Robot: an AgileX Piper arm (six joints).
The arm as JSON. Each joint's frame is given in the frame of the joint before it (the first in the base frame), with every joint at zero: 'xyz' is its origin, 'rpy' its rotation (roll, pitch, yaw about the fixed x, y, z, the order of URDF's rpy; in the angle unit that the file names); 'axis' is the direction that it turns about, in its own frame. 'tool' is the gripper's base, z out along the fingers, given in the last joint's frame.
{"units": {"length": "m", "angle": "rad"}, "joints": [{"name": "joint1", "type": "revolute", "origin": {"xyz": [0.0, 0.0, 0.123], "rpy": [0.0, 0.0, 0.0]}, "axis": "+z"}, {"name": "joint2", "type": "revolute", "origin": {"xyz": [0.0, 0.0, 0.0], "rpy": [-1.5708, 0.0, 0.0]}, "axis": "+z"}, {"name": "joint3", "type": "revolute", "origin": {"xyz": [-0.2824, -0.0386, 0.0], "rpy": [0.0, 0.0, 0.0]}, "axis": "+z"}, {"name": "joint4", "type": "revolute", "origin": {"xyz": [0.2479, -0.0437, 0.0], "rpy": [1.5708, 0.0, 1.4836]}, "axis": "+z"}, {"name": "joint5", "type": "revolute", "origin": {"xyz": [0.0, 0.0, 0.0], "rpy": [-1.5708, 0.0, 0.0]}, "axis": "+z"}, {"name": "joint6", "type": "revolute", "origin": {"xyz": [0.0, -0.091, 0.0], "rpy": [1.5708, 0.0, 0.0]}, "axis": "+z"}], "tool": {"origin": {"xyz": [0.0, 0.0, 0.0], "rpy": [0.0, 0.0, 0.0]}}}
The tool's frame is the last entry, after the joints.
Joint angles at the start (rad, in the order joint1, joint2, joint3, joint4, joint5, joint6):
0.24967, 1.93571, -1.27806, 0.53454, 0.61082, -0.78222
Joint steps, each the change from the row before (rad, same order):
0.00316, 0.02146, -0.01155, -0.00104, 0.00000, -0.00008
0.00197, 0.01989, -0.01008, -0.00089, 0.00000, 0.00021
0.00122, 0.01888, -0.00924, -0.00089, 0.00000, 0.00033
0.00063, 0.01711, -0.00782, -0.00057, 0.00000, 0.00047
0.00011, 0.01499, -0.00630, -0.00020, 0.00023, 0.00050
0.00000, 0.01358, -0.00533, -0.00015, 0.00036, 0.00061
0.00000, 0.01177, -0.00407, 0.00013, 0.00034, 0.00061
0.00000, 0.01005, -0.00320, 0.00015, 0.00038, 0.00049
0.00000, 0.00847, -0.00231, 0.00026, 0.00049, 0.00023
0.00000, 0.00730, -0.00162, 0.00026, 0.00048, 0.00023
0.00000, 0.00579, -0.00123, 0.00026, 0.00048, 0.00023
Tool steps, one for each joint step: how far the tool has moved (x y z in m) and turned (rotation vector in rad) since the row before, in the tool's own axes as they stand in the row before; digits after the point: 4 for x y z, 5 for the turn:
-0.0002, -0.0008, 0.0065, -0.00424, 0.00972, -0.00076
0.0001, -0.0011, 0.0061, -0.00366, 0.00945, 0.00064
0.0003, -0.0012, 0.0058, -0.00324, 0.00921, 0.00135
0.0005, -0.0013, 0.0053, -0.00297, 0.00870, 0.00215
0.0007, -0.0012, 0.0047, -0.00285, 0.00812, 0.00276
0.0008, -0.0011, 0.0043, -0.00277, 0.00778, 0.00288
0.0008, -0.0009, 0.0038, -0.00269, 0.00715, 0.00295
0.0008, -0.0008, 0.0033, -0.00246, 0.00641, 0.00261
0.0008, -0.0006, 0.0028, -0.00236, 0.00582, 0.00224
0.0008, -0.0005, 0.0025, -0.00221, 0.00538, 0.00210
0.0007, -0.0004, 0.0020, -0.00186, 0.00436, 0.00177

